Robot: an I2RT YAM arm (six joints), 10 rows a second.
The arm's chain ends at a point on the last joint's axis. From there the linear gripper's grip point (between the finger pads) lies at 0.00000 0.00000 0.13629 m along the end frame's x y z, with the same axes.
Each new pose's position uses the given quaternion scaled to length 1; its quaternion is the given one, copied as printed.
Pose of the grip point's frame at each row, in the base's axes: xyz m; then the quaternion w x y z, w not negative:
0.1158 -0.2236 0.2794 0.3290 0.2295 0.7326 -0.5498
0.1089 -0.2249 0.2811 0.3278 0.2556 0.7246 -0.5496
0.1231 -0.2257 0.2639 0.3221 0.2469 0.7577 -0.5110
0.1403 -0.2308 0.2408 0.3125 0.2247 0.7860 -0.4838
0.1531 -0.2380 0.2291 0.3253 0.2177 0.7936 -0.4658
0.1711 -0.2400 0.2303 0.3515 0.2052 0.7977 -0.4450
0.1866 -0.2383 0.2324 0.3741 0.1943 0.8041 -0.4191
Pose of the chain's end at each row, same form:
0.0845 -0.0932 0.3038 0.3290 0.2295 0.7326 -0.5498
0.0824 -0.0935 0.3058 0.3278 0.2556 0.7246 -0.5496
0.0910 -0.0985 0.3007 0.3221 0.2469 0.7577 -0.5110
0.1030 -0.1080 0.2867 0.3125 0.2247 0.7860 -0.4838
0.1104 -0.1179 0.2774 0.3253 0.2177 0.7936 -0.4658
0.1196 -0.1236 0.2789 0.3515 0.2052 0.7977 -0.4450
0.1268 -0.1266 0.2827 0.3741 0.1943 0.8041 -0.4191

